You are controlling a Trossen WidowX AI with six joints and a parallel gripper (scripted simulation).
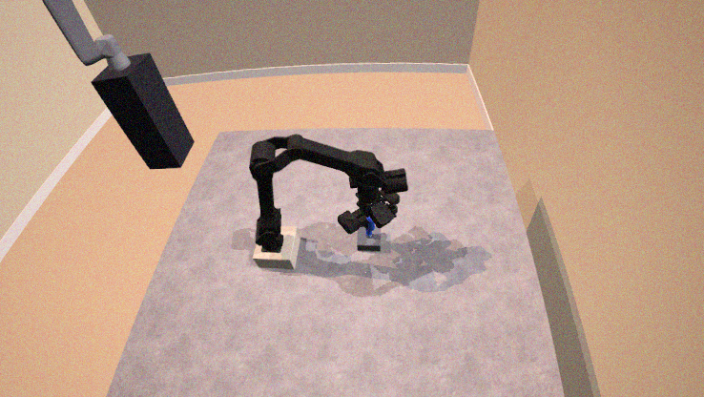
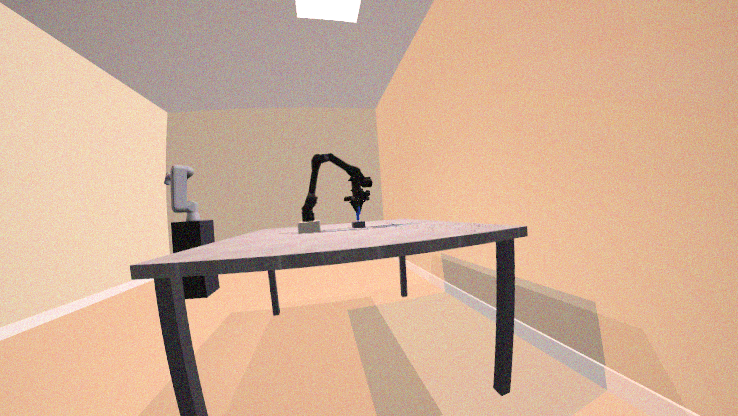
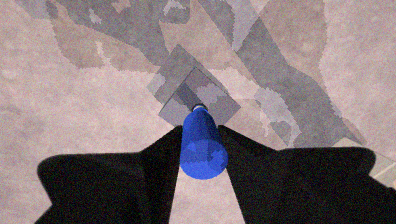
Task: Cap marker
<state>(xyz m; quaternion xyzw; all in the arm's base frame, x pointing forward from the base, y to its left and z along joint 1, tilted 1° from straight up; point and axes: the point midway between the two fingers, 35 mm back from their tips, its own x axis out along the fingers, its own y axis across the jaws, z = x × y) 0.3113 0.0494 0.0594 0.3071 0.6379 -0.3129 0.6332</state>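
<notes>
My gripper tip is now 5 cm above the pale ring and 1 cm past it. Also, from my gripper tip: holder block: 8 cm below, 1 cm behind; blue cap: 1 cm above.
</notes>
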